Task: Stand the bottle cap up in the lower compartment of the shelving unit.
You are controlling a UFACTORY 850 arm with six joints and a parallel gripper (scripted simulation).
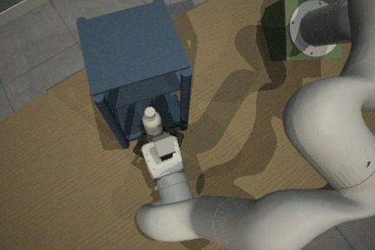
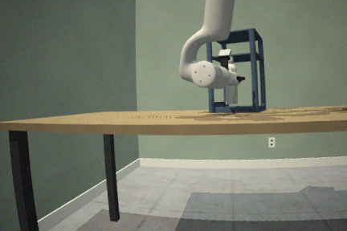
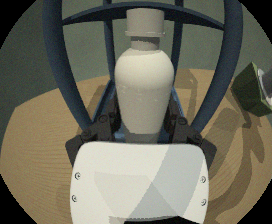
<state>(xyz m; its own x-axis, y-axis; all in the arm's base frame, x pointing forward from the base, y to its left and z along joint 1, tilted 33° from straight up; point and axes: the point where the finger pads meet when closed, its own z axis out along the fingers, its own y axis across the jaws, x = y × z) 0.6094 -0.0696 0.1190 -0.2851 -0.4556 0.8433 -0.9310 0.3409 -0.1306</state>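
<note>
Now: hand 120 mm to the left of the blue shelving unit, 40 mm below it and 30 mm past it.
</note>
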